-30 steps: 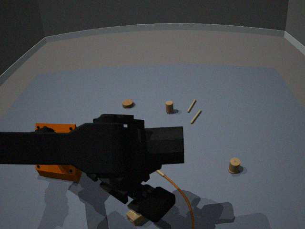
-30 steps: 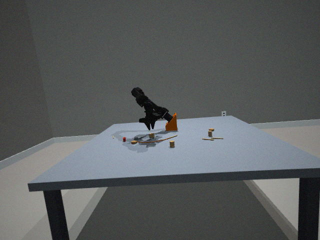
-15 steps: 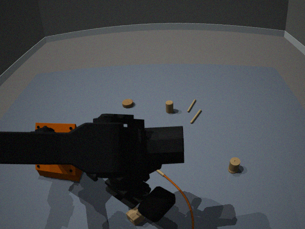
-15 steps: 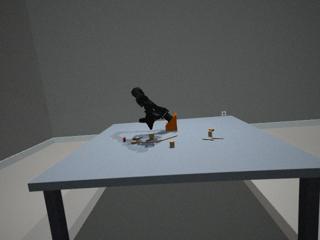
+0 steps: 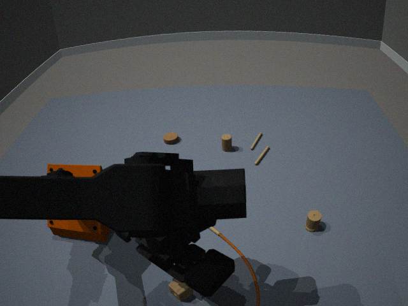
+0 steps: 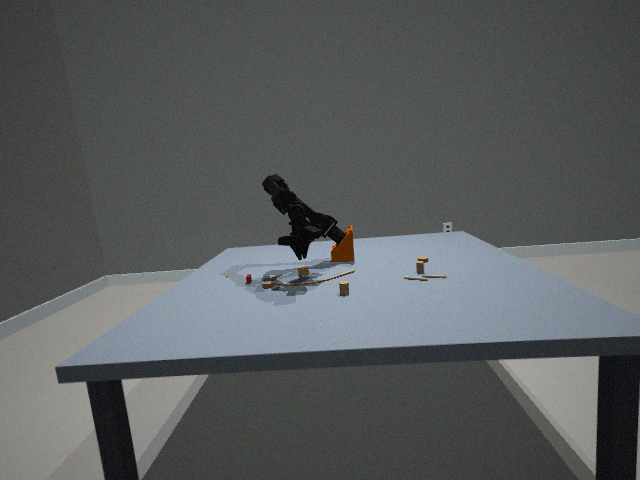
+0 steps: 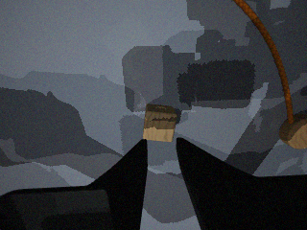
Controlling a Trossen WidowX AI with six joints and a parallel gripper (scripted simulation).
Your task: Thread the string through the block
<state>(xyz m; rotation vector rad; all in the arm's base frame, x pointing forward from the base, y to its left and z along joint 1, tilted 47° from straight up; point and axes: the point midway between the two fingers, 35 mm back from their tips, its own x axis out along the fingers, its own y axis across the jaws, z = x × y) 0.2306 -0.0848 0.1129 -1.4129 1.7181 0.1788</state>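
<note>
Right now the wooden block is 4 cm below my gripper tip. From my gripper tip the other things lie so: thin wooden stick (16 cm to the left, 6 cm below, 4 cm ahead); round wooden button (13 cm ahead, 11 cm to the right, 5 cm below); red piece (20 cm to the right, 6 cm ahead, 5 cm below).
</note>
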